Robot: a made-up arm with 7 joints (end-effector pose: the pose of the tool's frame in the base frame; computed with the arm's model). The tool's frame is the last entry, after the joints.
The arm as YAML. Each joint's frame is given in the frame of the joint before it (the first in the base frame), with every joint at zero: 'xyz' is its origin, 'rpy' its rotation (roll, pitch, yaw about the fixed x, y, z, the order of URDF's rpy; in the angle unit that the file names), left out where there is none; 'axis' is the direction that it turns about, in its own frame. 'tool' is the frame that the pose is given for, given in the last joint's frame.
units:
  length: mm
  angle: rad
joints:
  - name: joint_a
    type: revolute
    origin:
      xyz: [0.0, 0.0, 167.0]
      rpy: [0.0, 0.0, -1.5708]
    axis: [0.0, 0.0, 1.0]
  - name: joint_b
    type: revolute
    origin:
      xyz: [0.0, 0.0, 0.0]
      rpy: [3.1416, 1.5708, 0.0]
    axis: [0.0, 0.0, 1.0]
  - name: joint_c
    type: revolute
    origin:
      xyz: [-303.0, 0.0, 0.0]
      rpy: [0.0, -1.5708, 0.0]
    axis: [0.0, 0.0, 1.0]
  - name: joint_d
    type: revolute
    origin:
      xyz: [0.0, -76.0, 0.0]
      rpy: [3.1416, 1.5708, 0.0]
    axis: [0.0, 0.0, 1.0]
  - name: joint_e
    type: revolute
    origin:
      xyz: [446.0, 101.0, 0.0]
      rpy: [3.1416, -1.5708, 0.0]
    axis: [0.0, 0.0, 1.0]
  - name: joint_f
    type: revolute
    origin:
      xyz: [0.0, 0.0, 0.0]
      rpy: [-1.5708, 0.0, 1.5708]
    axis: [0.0, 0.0, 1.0]
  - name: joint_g
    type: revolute
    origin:
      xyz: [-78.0, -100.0, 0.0]
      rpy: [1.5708, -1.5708, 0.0]
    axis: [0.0, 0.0, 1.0]
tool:
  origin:
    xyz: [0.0, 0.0, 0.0]
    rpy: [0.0, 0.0, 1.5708]
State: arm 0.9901 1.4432 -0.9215 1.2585 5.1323 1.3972 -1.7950
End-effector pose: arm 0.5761 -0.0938 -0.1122 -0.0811 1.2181 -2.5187
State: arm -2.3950 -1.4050 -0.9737 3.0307 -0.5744 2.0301 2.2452
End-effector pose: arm 0.4566 0.6223 0.3121 2.0821 -0.8177 -2.0222
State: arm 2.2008 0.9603 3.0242 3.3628 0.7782 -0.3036 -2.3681
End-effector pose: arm -0.4836 0.5813 0.4316 -1.2773 -0.6700 0.5088
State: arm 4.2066 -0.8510 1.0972 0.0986 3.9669 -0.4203 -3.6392
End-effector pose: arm 0.0796 -0.2105 0.0334 2.1066 -1.6082 0.0573
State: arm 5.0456 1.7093 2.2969 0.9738 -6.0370 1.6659 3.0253
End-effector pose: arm 0.3564 0.0598 0.5133 1.7588 -1.3999 -1.9669
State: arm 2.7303 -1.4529 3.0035 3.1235 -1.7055 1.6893 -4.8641
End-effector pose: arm 0.6976 -0.4159 0.3076 0.6669 -1.1877 0.8399
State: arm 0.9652 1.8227 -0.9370 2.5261 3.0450 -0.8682 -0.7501
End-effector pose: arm 0.5759 0.3138 -0.1919 2.2379 -1.5024 1.4813
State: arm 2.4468 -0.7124 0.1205 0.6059 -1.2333 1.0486 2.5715
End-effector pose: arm -0.3360 0.2652 0.3890 -1.8899 -0.5028 -0.5516
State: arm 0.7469 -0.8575 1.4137 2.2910 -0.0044 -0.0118 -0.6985
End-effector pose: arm -0.6616 -0.1186 0.7323 0.8132 -0.8915 -1.8595
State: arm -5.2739 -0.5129 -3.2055 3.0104 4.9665 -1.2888 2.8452
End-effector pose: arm -0.0934 -0.3622 0.7876 1.5176 -0.7977 2.4244
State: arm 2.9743 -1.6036 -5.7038 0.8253 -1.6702 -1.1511 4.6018
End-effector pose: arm 0.0376 -0.3555 0.4664 -1.1441 -2.1813 1.8299
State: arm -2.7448 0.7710 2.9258 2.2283 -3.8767 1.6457 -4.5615
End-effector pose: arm -0.2321 -0.1093 0.9783 -1.3450 -0.6887 1.0028
